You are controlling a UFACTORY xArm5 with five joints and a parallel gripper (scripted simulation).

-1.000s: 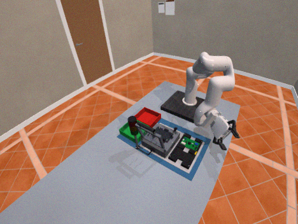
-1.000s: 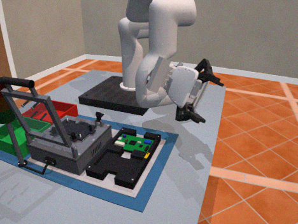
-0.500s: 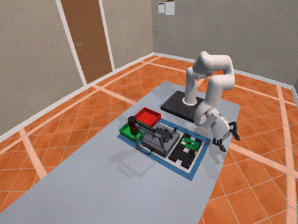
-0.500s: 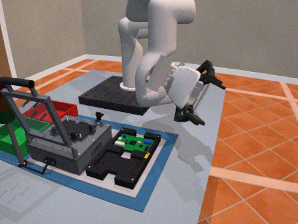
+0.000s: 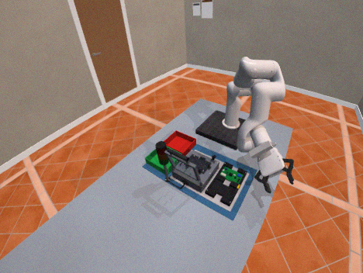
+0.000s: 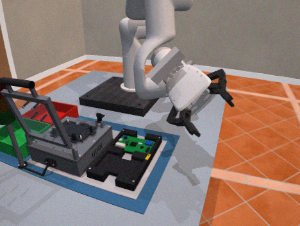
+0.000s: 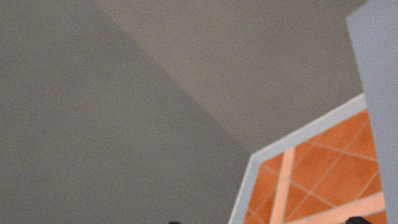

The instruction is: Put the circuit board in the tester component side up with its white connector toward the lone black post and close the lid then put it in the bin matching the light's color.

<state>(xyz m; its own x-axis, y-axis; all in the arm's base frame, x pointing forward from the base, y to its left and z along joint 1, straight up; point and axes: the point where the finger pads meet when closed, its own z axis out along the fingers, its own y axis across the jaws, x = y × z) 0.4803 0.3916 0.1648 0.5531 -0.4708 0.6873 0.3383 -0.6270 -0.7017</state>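
Now: the green circuit board 8 cm behind my hand, 21 cm to the right of it and 18 cm below it. Round my hand: green bin 2 cm ahead, 58 cm to the right, 18 cm below; then black catch 9 cm behind, 32 cm to the right, 11 cm below; then clear lid 10 cm ahead, 38 cm to the right, 2 cm below.
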